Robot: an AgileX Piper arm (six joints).
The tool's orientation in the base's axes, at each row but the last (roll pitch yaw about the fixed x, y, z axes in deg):
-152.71, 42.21, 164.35
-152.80, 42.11, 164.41
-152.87, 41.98, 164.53
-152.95, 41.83, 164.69
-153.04, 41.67, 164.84
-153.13, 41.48, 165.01
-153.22, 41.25, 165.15
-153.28, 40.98, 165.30
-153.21, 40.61, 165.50
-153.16, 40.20, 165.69
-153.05, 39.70, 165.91
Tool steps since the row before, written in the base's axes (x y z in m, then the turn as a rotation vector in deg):
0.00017, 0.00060, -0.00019, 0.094, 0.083, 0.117
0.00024, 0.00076, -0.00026, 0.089, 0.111, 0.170
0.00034, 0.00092, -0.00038, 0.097, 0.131, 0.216
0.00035, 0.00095, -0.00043, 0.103, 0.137, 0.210
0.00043, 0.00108, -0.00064, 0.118, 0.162, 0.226
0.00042, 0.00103, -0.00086, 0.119, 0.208, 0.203
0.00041, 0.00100, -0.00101, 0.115, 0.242, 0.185
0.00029, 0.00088, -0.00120, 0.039, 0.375, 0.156
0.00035, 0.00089, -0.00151, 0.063, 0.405, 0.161
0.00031, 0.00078, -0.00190, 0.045, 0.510, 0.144
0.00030, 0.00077, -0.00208, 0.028, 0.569, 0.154
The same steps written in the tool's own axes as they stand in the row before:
0.00013, 0.00062, -0.00016, -0.129, 0.075, -0.085
0.00015, 0.00080, -0.00018, -0.155, 0.076, -0.139
0.00019, 0.00102, -0.00015, -0.188, 0.080, -0.177
0.00022, 0.00107, -0.00012, -0.187, 0.090, -0.174
0.00033, 0.00129, -0.00002, -0.204, 0.112, -0.193
0.00047, 0.00132, 0.00016, -0.180, 0.156, -0.204
0.00056, 0.00134, 0.00028, -0.159, 0.187, -0.214
0.00074, 0.00125, 0.00043, -0.059, 0.263, -0.306
0.00089, 0.00140, 0.00066, -0.074, 0.297, -0.316
0.00114, 0.00143, 0.00098, -0.030, 0.377, -0.374
0.00125, 0.00149, 0.00111, -0.013, 0.412, -0.422

